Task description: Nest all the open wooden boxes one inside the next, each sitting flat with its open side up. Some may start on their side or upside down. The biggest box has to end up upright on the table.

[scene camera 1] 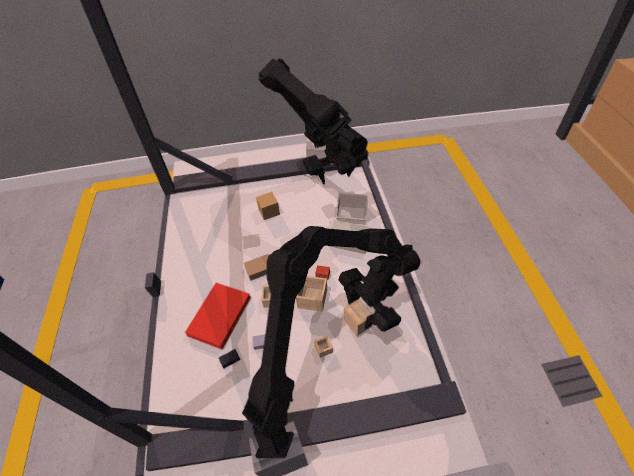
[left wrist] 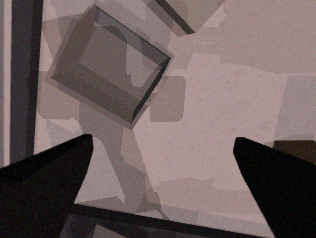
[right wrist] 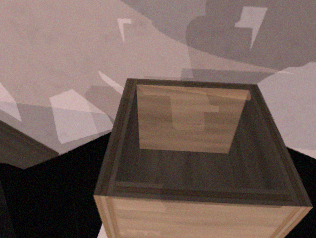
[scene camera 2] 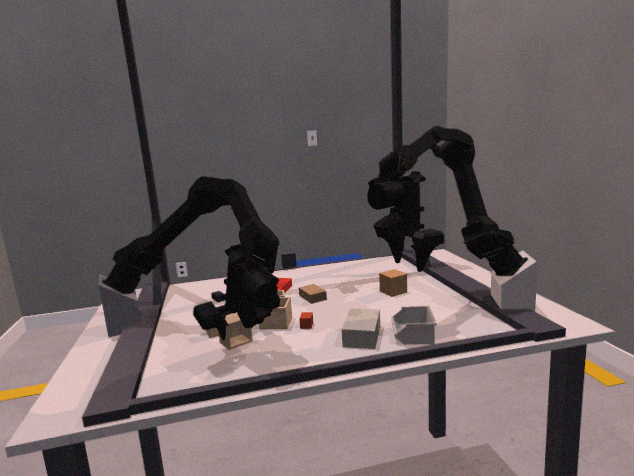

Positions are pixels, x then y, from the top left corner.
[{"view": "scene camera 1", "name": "left gripper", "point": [335, 179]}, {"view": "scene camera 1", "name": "right gripper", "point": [358, 319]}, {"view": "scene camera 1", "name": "grey open box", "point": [352, 207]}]
